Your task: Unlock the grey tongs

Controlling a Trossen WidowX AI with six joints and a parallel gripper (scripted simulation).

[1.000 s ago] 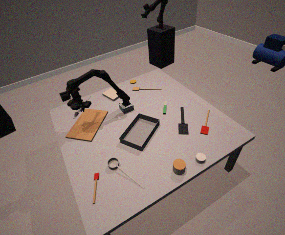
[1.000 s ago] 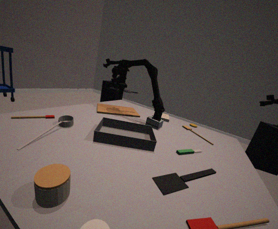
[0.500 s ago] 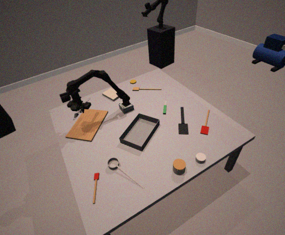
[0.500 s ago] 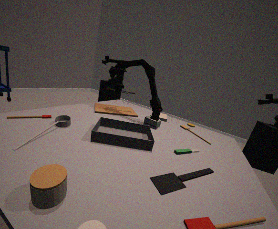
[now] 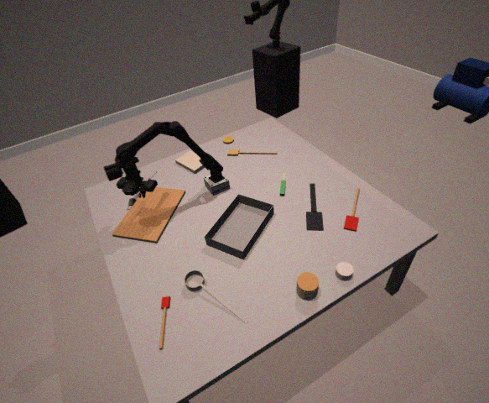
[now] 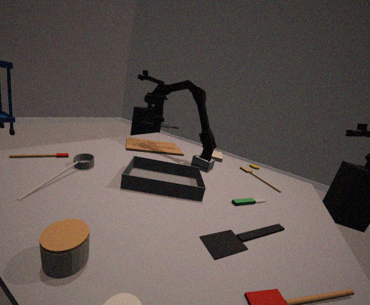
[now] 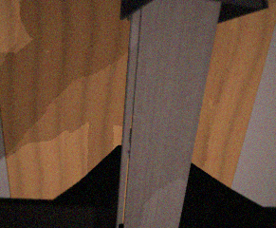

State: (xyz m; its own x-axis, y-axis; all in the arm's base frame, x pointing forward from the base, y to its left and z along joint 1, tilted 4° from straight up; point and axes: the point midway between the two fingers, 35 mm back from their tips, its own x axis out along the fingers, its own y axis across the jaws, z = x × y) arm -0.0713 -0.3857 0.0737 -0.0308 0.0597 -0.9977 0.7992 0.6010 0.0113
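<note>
Right now my gripper tip is 110 mm above the wooden board and 10 mm to the right of it. Round my gripper tip: cream block 400 mm to the left, 210 mm behind, 110 mm below; green-handled tool 650 mm to the left, 300 mm ahead, 110 mm below; roasting tin 400 mm ahead, 280 mm to the left, 90 mm below.
</note>
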